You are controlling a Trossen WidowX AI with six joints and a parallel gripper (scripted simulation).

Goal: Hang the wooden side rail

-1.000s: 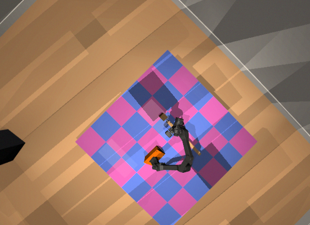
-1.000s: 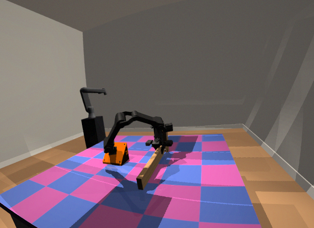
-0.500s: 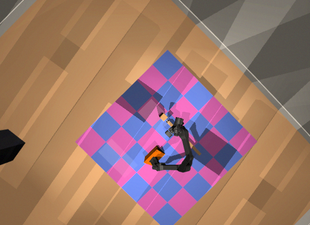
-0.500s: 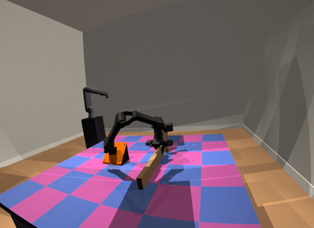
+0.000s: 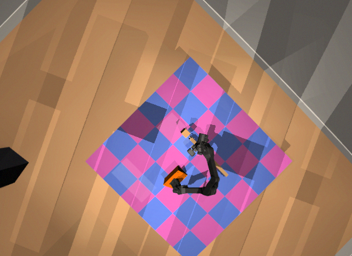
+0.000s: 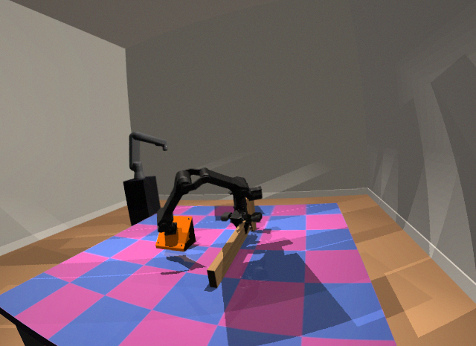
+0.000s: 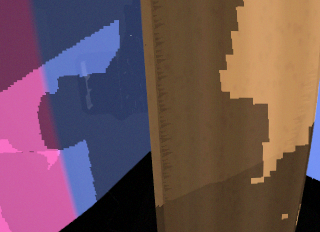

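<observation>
The headboard post lies 14 cm to the left of my gripper tip, 4 cm above it and 2 cm ahead of it.
</observation>
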